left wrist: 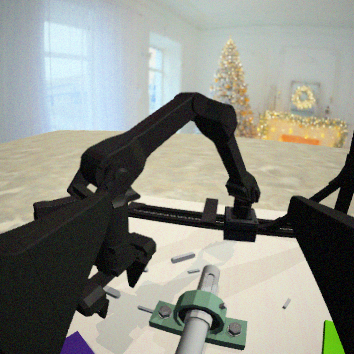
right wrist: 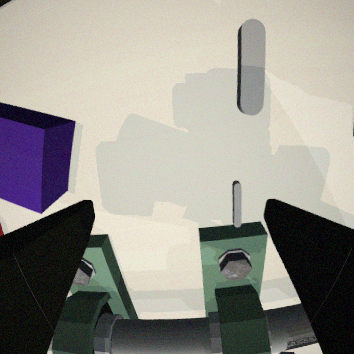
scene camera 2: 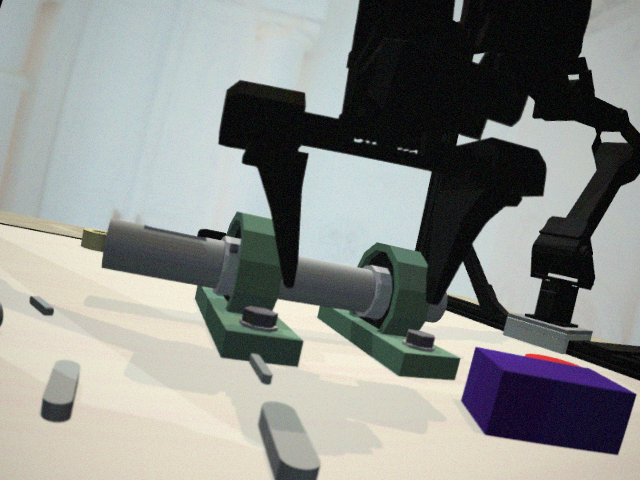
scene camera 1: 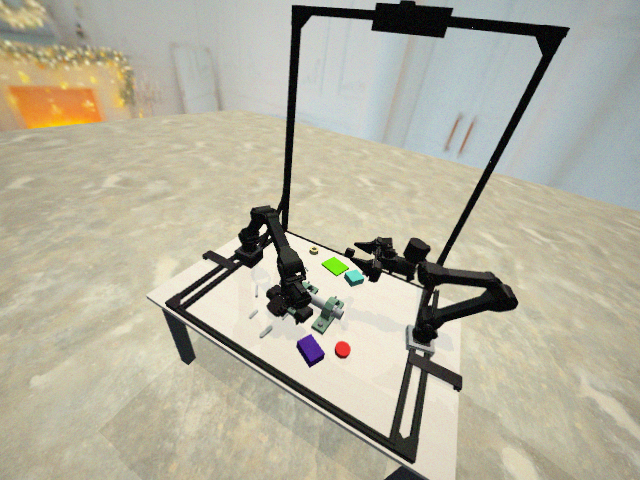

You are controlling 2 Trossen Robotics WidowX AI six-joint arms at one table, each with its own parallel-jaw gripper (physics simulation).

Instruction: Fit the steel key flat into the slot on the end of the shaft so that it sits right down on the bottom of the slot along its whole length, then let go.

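Where they show: left gripper, fingertip midpoint: (left wrist: 202, 203) (scene camera 2: 462, 3) (scene camera 1: 352, 250); right gripper, fingertip midpoint: (left wrist: 117, 300) (right wrist: 180, 208) (scene camera 2: 363, 296) (scene camera 1: 288, 318); left arm's base, link origin: (scene camera 2: 551, 321) (scene camera 1: 421, 337); right arm's base, link origin: (left wrist: 240, 213) (scene camera 1: 249, 249).
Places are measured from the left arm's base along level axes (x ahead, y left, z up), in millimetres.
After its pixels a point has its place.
A grey shaft (scene camera 1: 317, 300) @(y -3, x 436, z 32 mm) (scene camera 2: 330, 284) @(y 5, x 449, z 17 mm) (left wrist: 193, 336) @(y -19, x 450, z 34 mm) (right wrist: 160, 336) @(y 3, x 450, z 21 mm) lies through two green bearing blocks; its slot (scene camera 2: 175, 232) @(y -48, x 571, z 34 mm) (left wrist: 211, 278) @(y -63, x 583, z 29 mm) is in the end at the left of scene camera 2. Several grey keys lie on the table: a large one (scene camera 1: 265, 331) @(y 168, x 588, z -25 mm) (scene camera 2: 289, 441) @(y 174, x 592, z -25 mm) (left wrist: 112, 292) @(y 152, x 577, z -25 mm) (right wrist: 251, 67) @(y 165, x 586, z -25 mm), a thin one (scene camera 2: 261, 367) @(y 79, x 549, z -29 mm) (left wrist: 145, 309) @(y 73, x 543, z -30 mm) (right wrist: 237, 204) @(y 74, x 546, z -29 mm) by a block foot, and others farther off. Which fits the slot cannot be told. My right gripper (scene camera 1: 290, 311) @(y 118, x 517, z 29 mm) (scene camera 2: 361, 293) @(y 118, x 517, z 29 mm) (right wrist: 180, 208) @(y 118, x 517, z 29 mm) is open and empty, pointing down near the shaft. My left gripper (scene camera 1: 353, 248) @(y 0, x 350, z 324 mm) (left wrist: 202, 203) @(y 0, x 350, z 324 mm) is open and empty, raised behind the shaft.
A purple block (scene camera 1: 310, 350) @(y 201, x 402, z 5 mm) (scene camera 2: 547, 400) @(y 203, x 433, z -8 mm) (right wrist: 22, 160) @(y 174, x 431, z 5 mm) and a red disc (scene camera 1: 342, 349) @(y 150, x 293, z -9 mm) lie near the shaft. A cyan block (scene camera 1: 354, 277) @(y -237, x 308, z 1 mm), a green plate (scene camera 1: 334, 266) @(y -308, x 421, z -25 mm) and a small yellow ring (scene camera 1: 314, 250) @(y -376, x 553, z -10 mm) lie toward the back. Bolts (scene camera 2: 259, 317) @(y 41, x 534, z -7 mm) (right wrist: 235, 265) @(y 37, x 528, z -4 mm) stand up from the block feet.
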